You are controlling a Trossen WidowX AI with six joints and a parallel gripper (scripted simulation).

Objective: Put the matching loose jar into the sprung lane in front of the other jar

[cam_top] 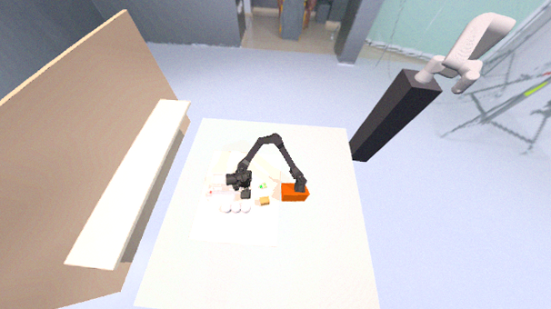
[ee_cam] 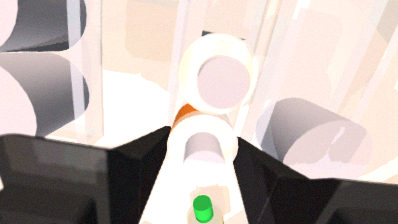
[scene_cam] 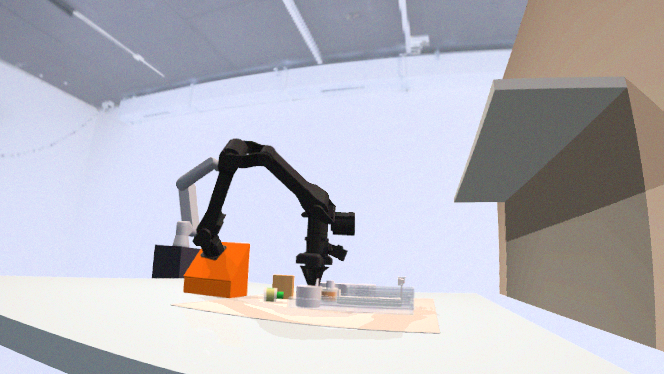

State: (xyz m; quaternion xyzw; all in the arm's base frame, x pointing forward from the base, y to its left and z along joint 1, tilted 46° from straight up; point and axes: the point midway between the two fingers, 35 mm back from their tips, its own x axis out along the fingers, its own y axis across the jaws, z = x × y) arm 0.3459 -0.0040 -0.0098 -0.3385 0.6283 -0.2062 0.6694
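The green-lidded jar lies 100 mm behind my gripper tip, 40 mm to the right of it and 20 mm below it. Round my gripper tip: clear lane unit 140 mm ahead, 40 mm to the left, 10 mm below; then tan block 130 mm behind, 70 mm to the left; then pusher post 150 mm ahead, 50 mm to the left, 10 mm above.
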